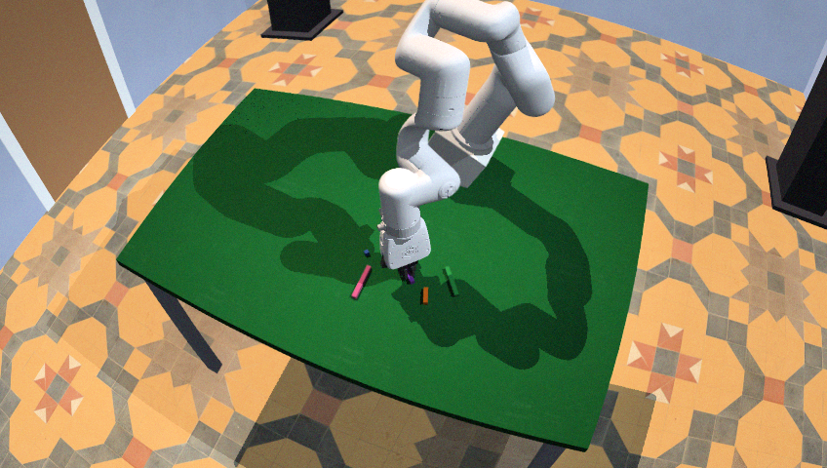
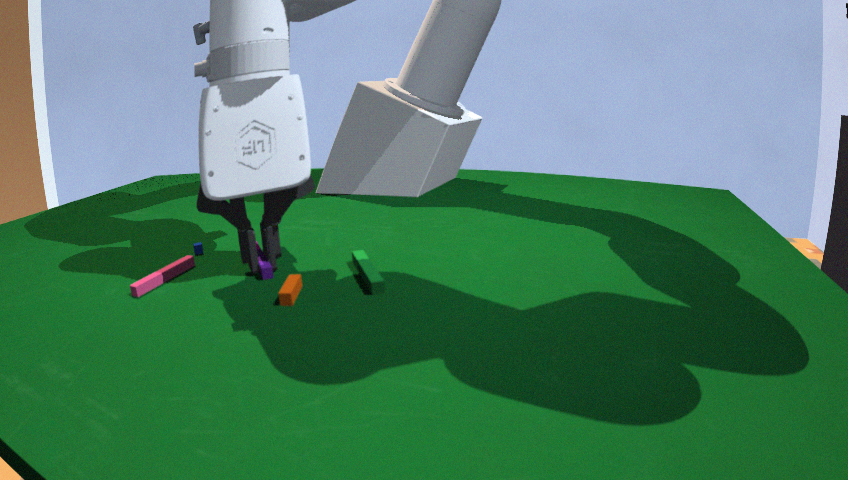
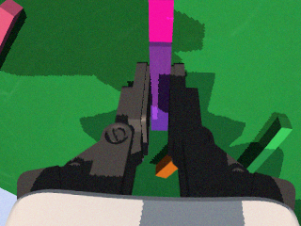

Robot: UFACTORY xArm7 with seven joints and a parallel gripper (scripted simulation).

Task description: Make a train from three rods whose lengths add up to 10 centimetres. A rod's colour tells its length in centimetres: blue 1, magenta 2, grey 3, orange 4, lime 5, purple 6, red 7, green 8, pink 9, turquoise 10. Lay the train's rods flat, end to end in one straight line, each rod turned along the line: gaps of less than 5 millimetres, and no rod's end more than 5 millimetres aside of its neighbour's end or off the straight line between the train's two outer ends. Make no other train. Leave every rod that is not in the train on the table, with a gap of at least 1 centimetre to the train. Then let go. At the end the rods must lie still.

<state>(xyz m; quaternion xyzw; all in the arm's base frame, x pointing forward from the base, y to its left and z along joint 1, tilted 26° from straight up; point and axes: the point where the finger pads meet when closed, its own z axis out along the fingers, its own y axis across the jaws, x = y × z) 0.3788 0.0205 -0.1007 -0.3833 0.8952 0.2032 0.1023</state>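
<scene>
Now: hand 20 mm above the purple rod. From my hand the other things lie so: green rod 100 mm to the left, 20 mm below, 10 mm behind; then magenta rod 50 mm to the right, 40 mm behind, 20 mm below; then orange rod 60 mm to the left, 40 mm ahead, 20 mm below.
</scene>
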